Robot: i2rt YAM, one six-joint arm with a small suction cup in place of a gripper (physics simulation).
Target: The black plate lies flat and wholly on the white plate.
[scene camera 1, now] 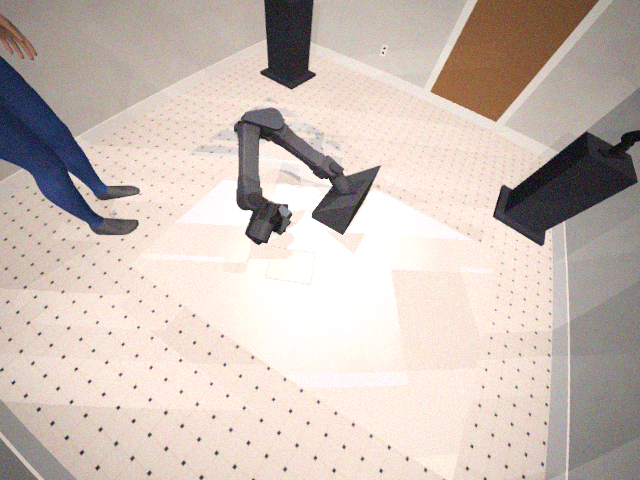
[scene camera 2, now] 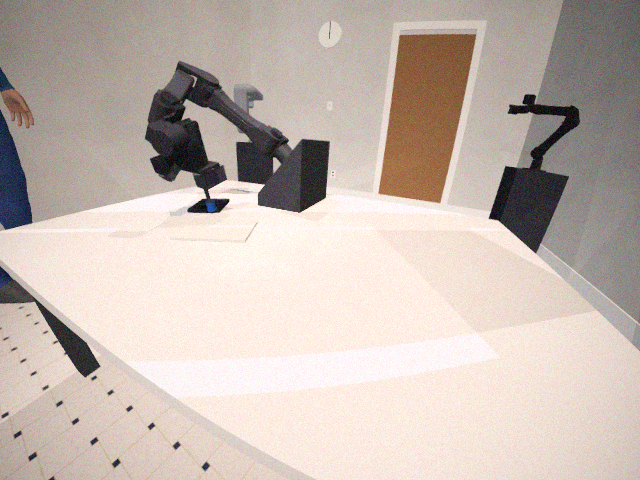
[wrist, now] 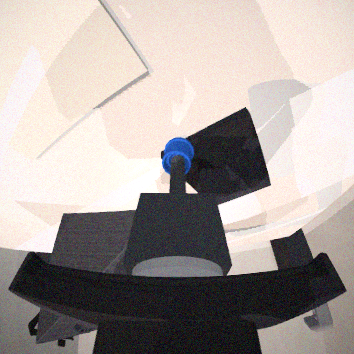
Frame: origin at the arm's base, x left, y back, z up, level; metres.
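Seen in the pictures: hand at its tool point: [scene camera 2: 212,210] [wrist: 177,148]; arm's base at its link origin: [scene camera 1: 345,190] [scene camera 2: 294,165].
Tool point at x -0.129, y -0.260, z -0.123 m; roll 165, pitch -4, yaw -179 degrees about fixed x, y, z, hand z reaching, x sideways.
Offsets run from my tool point to a thing's top centre.
The black plate {dx -0.061, dy +0.041, dz +0.003 m} [scene camera 2: 221,204] [wrist: 232,158] is a small dark square lying flat on the pale table. The white plate {dx +0.129, dy -0.092, dz -0.001 m} [scene camera 1: 290,267] [scene camera 2: 211,232] [wrist: 88,70] is a larger thin square lying flat just in front of it, apart from it. My suction cup [scene camera 2: 210,207] [wrist: 178,154] is blue and points down at the black plate, at or just above its surface near one edge. I cannot tell whether it touches. It holds nothing. In scene camera 1 the arm's wrist [scene camera 1: 264,223] hides the black plate.
The arm's dark wedge-shaped base [scene camera 1: 343,198] [scene camera 2: 297,175] stands just behind the plates. A person [scene camera 1: 41,139] stands at the left of the table. A black pedestal with another arm [scene camera 1: 563,186] [scene camera 2: 527,201] is at the right, and a second pedestal [scene camera 1: 288,41] at the back.
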